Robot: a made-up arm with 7 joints.
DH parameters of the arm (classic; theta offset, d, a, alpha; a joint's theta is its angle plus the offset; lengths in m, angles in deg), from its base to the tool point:
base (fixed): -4.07 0 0 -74.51
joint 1: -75.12 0.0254 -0.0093 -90
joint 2: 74 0.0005 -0.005 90
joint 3: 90 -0.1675 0.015 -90
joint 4: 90 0.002 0.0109 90
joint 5: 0 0.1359 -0.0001 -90
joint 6: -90 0 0.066 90
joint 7: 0 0.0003 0 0
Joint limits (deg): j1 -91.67..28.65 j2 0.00..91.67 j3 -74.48..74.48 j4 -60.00..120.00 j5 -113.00..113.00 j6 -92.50..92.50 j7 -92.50..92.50
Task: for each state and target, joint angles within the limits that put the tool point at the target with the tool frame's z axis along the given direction. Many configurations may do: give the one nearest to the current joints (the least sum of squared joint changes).
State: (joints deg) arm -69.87 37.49 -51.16 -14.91 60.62 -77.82 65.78
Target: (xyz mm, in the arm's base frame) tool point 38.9 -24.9 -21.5 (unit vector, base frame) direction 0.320 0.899 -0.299
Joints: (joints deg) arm -83.30 35.55 -65.82 -56.66 26.32 -74.93 65.78
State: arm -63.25 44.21 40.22 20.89 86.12 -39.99 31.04
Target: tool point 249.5 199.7 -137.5 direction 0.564 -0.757 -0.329
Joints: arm -37.70 18.42 42.09 25.17 110.69 0.32 31.04
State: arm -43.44 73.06 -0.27 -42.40 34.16 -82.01 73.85
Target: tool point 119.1 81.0 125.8 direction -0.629 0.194 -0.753
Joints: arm -55.25 91.67 10.14 -9.92 0.29 -79.26 73.85
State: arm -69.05 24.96 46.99 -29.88 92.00 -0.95 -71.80
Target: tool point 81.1 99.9 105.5 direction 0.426 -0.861 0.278
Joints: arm -66.36 20.47 43.69 -53.91 90.30 -1.12 -71.80
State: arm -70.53 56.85 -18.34 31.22 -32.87 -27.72 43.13
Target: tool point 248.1 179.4 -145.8 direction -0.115 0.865 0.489
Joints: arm -25.29 37.02 9.95 22.02 -93.83 4.23 43.13
